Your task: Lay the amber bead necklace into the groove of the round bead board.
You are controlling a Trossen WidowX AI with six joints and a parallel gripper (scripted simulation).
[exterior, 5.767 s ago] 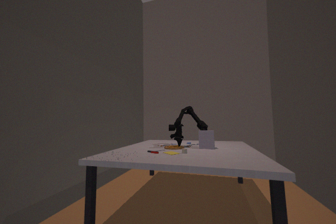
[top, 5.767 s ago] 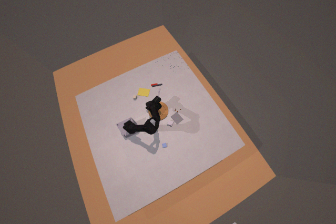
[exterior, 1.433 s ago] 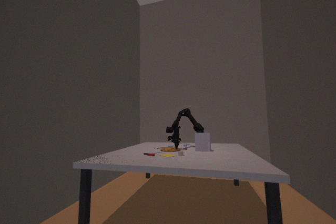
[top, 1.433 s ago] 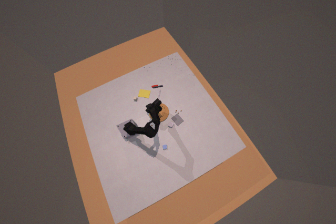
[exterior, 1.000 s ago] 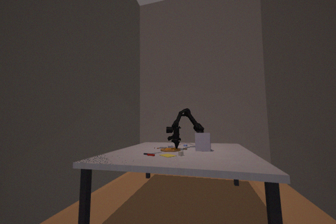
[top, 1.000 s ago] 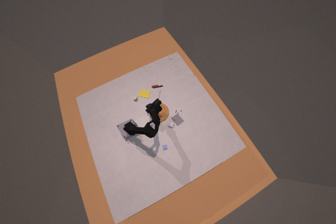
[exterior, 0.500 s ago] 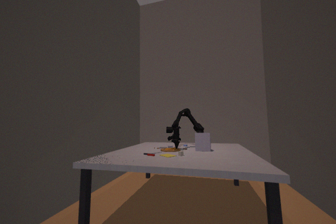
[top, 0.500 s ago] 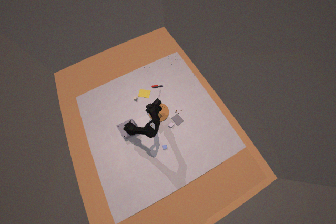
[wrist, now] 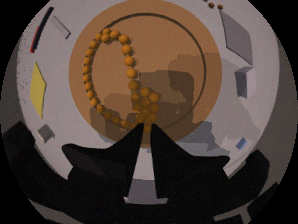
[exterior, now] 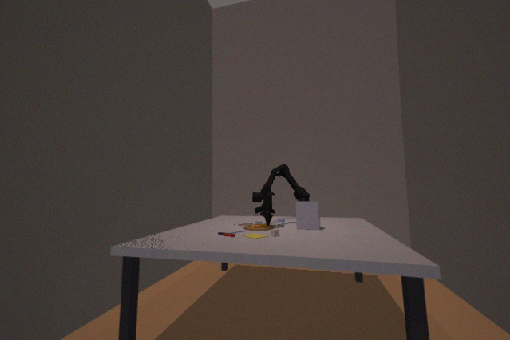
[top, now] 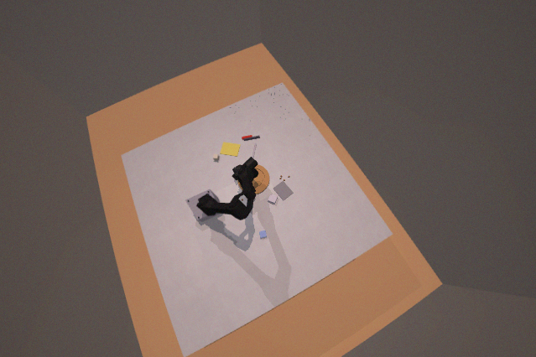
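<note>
Now: gripper tip 6 cm short of the round bead board, 1 cm to the right of it and 1 cm above it. Also, from my gripper tip: cream cube 27 cm to the left, 8 cm behind; then thin grey bar 18 cm to the left, 16 cm ahead, 1 cm below; then grey square plate 18 cm ahead, 15 cm to the right, 1 cm below.
</note>
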